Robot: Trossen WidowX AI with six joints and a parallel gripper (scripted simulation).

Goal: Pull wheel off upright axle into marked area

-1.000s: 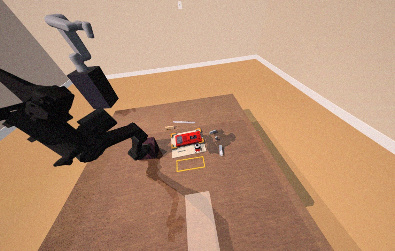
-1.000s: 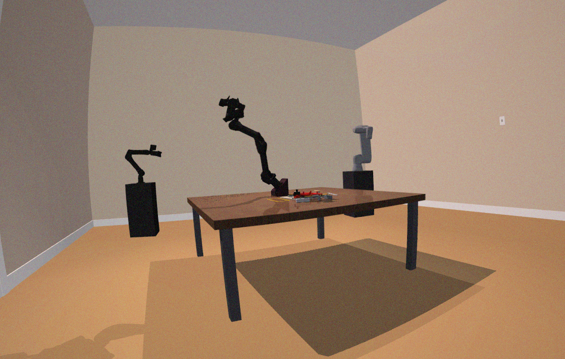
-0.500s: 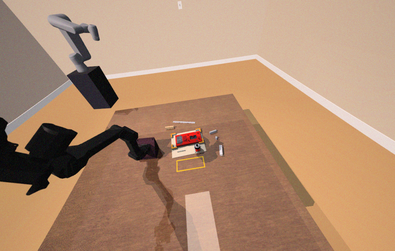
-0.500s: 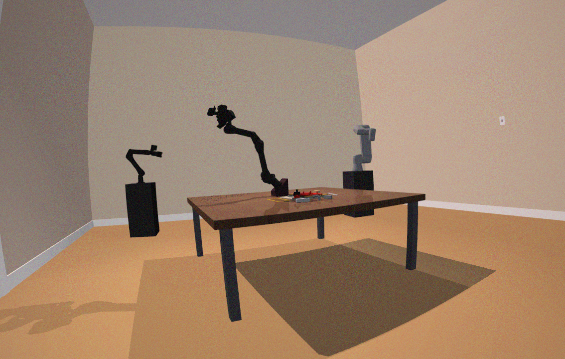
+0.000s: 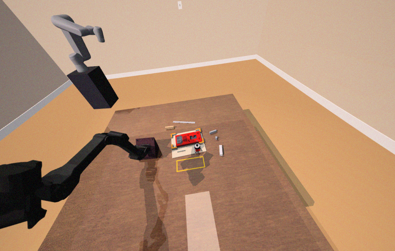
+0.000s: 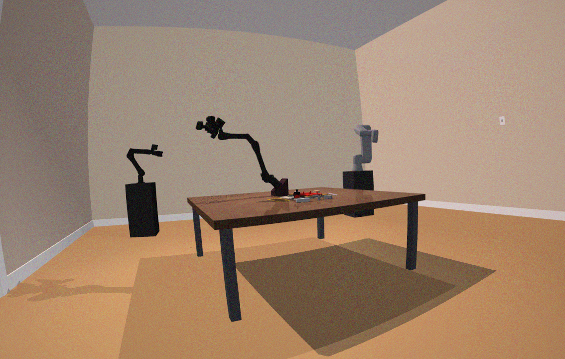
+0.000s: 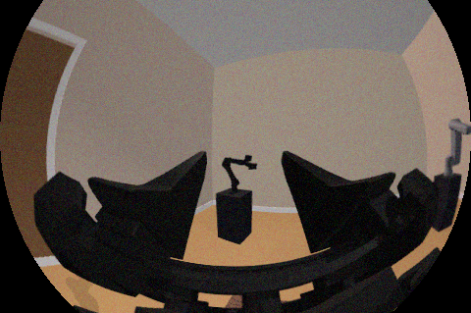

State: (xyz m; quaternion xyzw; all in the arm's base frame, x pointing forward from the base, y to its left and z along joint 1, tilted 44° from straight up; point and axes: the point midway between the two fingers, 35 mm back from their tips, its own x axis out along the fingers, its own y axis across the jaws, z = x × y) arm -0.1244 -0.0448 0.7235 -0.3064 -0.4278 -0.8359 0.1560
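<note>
My gripper tip is 490 mm short of the wheel, 570 mm to the right of it and 550 mm above it. From my gripper tip the other things lie so: wooden piece: 240 mm ahead, 810 mm to the left, 580 mm below; then grey strip: 360 mm ahead, 880 mm to the left, 590 mm below.
</note>
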